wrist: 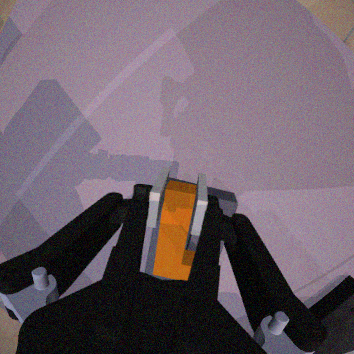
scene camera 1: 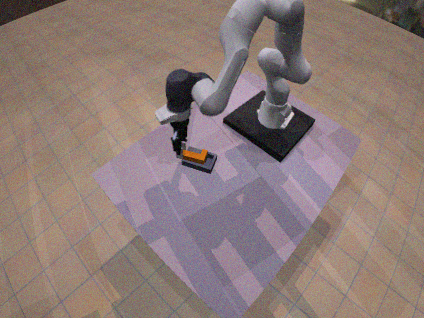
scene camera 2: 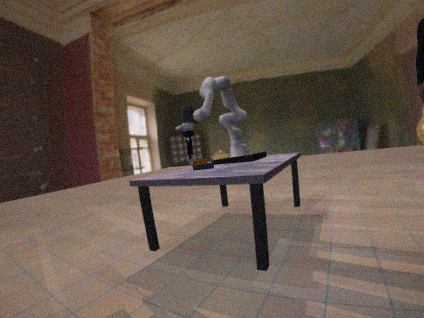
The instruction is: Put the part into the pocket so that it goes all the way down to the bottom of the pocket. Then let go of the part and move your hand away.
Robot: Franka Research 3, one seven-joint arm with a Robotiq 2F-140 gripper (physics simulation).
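Observation:
The orange L-shaped part point(scene camera 1: 194, 156) point(scene camera 2: 201, 161) point(wrist: 171, 250) sits on the dark grey pocket block point(scene camera 1: 212, 164) point(scene camera 2: 204, 167) point(wrist: 224, 200), with its orange side showing above the block's near wall. My gripper point(scene camera 1: 181, 151) point(scene camera 2: 190, 160) point(wrist: 181, 183) points down at the block and is shut on the part; in the wrist view the two grey pads stand on either side of its long arm. The pocket floor and the part's underside are hidden, so I cannot tell how deep the part sits.
The block stands on the purple table point(scene camera 1: 235, 205) point(scene camera 2: 200, 178). The robot's black base plate point(scene camera 1: 250, 127) point(scene camera 2: 257, 156) lies on the table behind the block, to the right in scene camera 1.

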